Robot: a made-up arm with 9 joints.
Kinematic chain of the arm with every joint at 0, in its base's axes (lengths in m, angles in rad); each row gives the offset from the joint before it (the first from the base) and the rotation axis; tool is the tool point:
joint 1: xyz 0 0 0.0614 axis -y
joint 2: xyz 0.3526 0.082 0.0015 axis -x
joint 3: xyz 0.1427 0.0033 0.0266 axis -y
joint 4: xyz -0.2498 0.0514 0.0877 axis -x
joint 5: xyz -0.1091 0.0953 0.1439 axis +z
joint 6: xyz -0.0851 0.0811 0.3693 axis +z
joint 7: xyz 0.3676 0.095 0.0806 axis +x
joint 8: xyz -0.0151 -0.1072 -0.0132 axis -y
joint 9: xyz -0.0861 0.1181 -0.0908 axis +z
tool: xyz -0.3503 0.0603 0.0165
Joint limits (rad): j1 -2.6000..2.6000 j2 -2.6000..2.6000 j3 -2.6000..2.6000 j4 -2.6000..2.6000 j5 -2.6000..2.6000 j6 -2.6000..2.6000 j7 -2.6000..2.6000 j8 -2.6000..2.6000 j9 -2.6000..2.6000
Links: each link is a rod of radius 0.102 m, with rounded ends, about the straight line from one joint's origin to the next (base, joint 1, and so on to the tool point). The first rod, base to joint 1, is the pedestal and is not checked.
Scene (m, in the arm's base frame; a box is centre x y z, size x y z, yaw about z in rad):
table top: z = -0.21
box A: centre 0.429 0.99 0.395 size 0.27 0.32 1.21 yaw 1
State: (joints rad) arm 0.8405 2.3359 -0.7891 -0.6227 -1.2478 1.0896 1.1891 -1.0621 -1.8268
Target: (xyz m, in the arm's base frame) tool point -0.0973 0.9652 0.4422
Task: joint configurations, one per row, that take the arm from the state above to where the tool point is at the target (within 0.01 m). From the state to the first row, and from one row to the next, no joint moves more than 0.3 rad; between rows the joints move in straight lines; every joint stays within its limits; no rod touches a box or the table.
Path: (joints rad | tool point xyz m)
1: 1.1137 2.3887 -0.8679 -0.5701 -1.0540 1.1869 1.3589 -1.0930 -1.8944 | 1.1099 0.6015 0.9859
2: 1.3869 2.4415 -0.9467 -0.5175 -0.8602 1.2843 1.5286 -1.1238 -1.9620 | 0.9323 0.5310 1.2522
3: 1.6602 2.4944 -1.0255 -0.4649 -0.6664 1.3816 1.6984 -1.1547 -2.0296 | 0.6620 0.4581 1.4820
4: 1.9334 2.5472 -1.1043 -0.4123 -0.4725 1.4790 1.8681 -1.1855 -2.0972 | 0.3104 0.3870 1.6415
5: 2.2066 2.6000 -1.1831 -0.3597 -0.2787 1.5763 2.0379 -1.2164 -2.1648 | -0.0999 0.3205 1.7012
6: 2.0514 2.5671 -0.9574 -0.5814 -0.5206 1.3722 2.0735 -1.2612 -1.9172 | 0.0118 0.6015 1.5189
7: 1.8962 2.5341 -0.7316 -0.8030 -0.7625 1.1680 2.1092 -1.3061 -1.6696 | 0.0390 0.8615 1.1834
8: 1.7410 2.5012 -0.5058 -1.0247 -1.0044 0.9639 2.1448 -1.3510 -1.4220 | -0.0534 0.9624 0.7750
9: 1.5858 2.4683 -0.2801 -1.2464 -1.2463 0.7597 2.1805 -1.3959 -1.1745 | -0.2307 0.8592 0.4355
10: 1.3031 2.2977 -0.0960 -1.1049 -1.3419 0.7888 2.0074 -1.2772 -1.1783 | -0.1562 0.9227 0.4649
11: 1.0205 2.1272 0.0882 -0.9633 -1.4376 0.8179 1.8343 -1.1585 -1.1822 | -0.0973 0.9652 0.4422

